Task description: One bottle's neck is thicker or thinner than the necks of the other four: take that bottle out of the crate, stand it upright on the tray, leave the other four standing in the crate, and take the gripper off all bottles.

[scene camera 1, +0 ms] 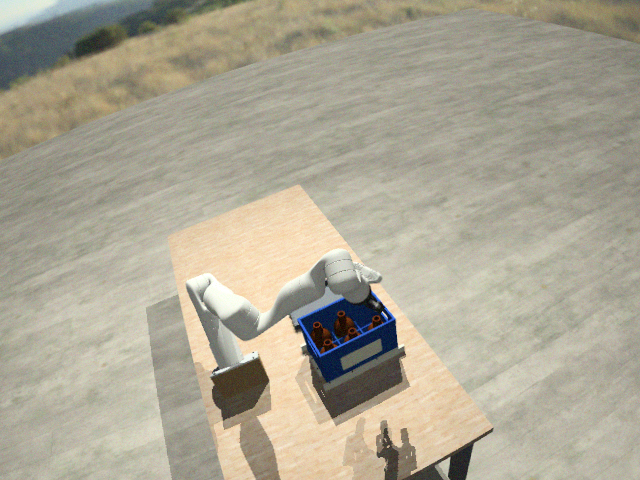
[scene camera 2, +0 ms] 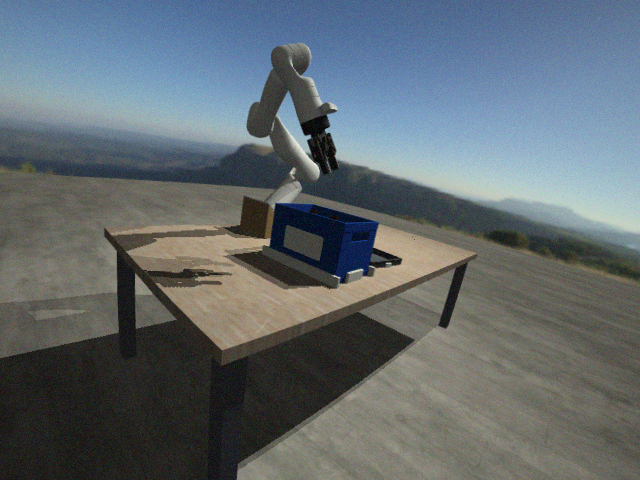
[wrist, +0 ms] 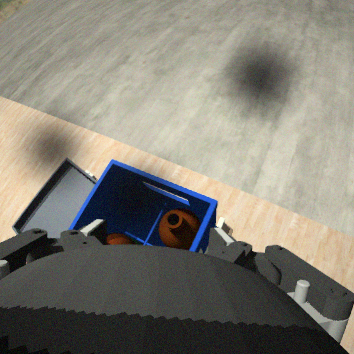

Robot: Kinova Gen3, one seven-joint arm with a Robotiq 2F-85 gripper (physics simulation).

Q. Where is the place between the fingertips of my gripper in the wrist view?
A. At 157,237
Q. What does my gripper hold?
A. Nothing.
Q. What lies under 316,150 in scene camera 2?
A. My gripper.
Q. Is my gripper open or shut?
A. Open.
